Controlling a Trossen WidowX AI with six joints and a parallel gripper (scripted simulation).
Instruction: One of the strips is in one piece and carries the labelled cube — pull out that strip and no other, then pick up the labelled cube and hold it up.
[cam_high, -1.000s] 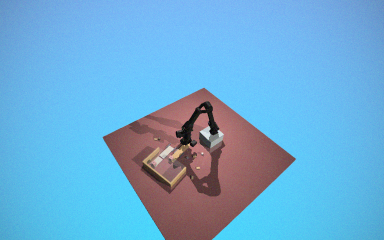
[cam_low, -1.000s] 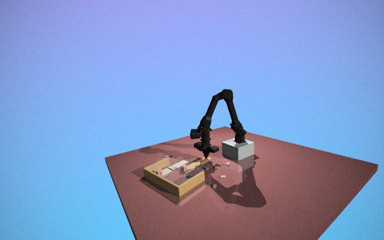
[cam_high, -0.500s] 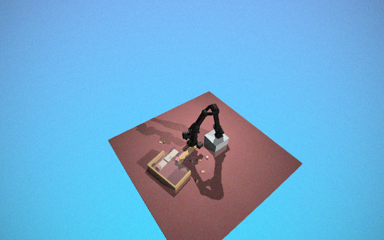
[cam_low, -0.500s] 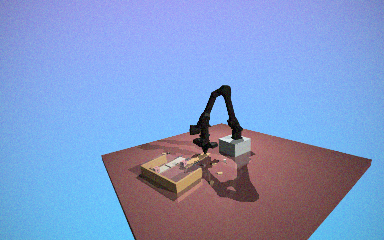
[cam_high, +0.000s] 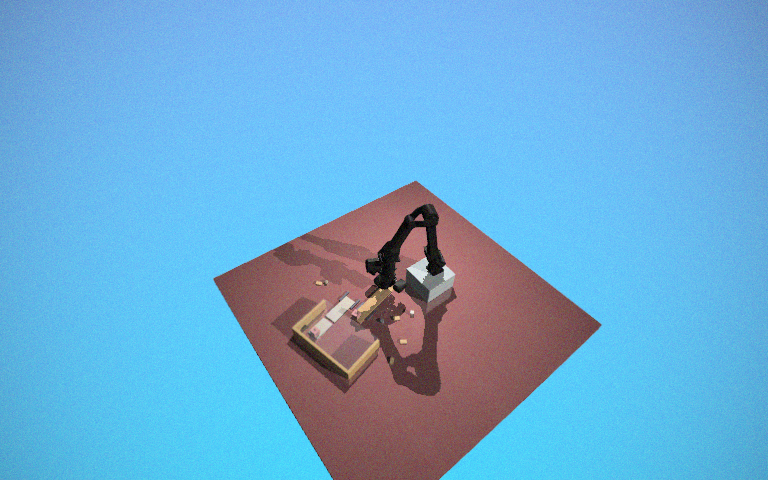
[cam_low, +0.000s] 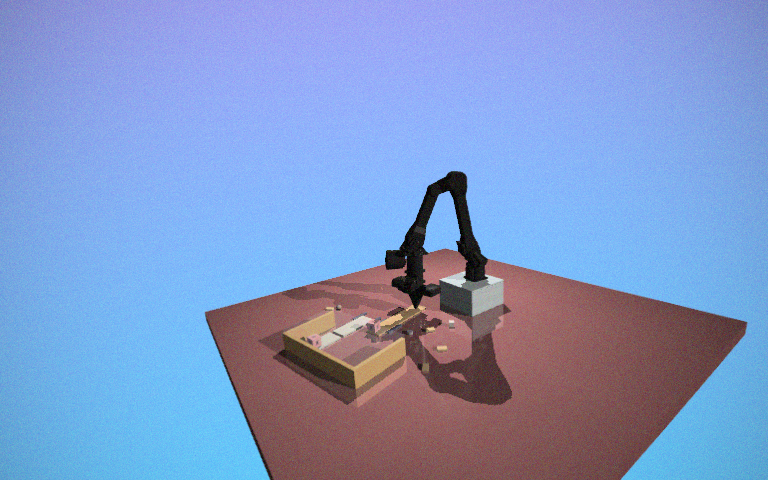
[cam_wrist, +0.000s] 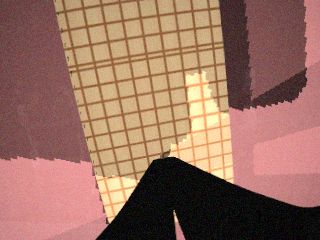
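My gripper tip is now 90 mm short of the tan checked strip and 30 mm to the right of it.
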